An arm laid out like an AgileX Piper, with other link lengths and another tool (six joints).
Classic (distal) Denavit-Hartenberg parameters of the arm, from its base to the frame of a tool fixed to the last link. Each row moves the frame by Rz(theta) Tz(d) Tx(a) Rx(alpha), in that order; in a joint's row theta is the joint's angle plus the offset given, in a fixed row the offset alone. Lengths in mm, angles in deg.
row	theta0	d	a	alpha
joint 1	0	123	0	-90
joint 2	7.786	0	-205.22	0
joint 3	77.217	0	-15.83	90
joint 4	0	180.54	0	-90
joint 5	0	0	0	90
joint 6	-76	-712.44	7.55	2.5
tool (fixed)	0	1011.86	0	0
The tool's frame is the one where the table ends.
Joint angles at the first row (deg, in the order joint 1, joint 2, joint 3, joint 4, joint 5, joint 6):
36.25 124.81 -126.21 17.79 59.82 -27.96
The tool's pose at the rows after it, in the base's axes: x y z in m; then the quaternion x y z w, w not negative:
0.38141, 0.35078, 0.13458, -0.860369, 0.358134, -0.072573, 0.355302
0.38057, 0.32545, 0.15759, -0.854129, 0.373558, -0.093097, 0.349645
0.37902, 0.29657, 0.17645, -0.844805, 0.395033, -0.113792, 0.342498
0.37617, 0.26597, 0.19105, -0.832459, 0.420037, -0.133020, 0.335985
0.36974, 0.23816, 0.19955, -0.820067, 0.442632, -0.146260, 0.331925
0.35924, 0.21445, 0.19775, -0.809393, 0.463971, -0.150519, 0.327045
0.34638, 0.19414, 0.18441, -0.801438, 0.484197, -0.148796, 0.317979
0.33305, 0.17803, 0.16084, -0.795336, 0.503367, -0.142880, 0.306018
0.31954, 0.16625, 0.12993, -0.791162, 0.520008, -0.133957, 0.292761
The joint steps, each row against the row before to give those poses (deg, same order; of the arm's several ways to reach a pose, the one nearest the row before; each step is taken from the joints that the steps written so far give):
-1.01 -4.97 0.17 -2.65 4.10 2.13
-0.98 -5.24 1.15 -2.85 3.26 2.33
-1.14 -5.58 2.47 -2.85 2.48 2.46
-1.40 -5.97 4.03 -2.50 1.38 2.31
-1.59 -6.33 6.02 -1.48 -0.08 1.58
-1.60 -6.45 8.17 -0.50 -1.45 1.17
-1.38 -6.11 9.82 -0.17 -2.64 0.96
-0.93 -5.23 10.88 -0.10 -4.02 1.03
-0.39 -4.04 11.25 0.03 -5.30 1.04

